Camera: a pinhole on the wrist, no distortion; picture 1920 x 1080 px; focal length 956.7 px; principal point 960.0 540.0 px. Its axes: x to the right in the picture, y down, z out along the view. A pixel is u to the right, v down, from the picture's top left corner.
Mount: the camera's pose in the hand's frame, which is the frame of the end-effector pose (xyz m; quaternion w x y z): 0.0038 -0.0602 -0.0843 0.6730 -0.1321 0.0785 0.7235
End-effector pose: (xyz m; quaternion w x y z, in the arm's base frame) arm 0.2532 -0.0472 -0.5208 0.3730 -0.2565 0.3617 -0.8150
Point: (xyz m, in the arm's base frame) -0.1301 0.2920 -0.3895
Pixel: behind the camera
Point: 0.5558 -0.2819 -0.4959
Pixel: 1258.4 424.3
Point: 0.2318 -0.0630 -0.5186
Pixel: 1283.7 202.0
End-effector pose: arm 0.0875 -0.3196 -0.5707 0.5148 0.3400 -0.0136 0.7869
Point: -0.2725 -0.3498 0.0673
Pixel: outside the picture
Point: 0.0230 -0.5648 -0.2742
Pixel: 1390.4 479.2
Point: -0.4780 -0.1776 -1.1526
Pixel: behind the camera
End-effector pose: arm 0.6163 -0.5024 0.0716 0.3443 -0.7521 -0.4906 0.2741
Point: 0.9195 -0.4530 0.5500
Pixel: behind the camera
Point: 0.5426 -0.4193 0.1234
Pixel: 210.3 119.1
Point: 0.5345 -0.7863 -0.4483
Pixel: 1626.8 874.8
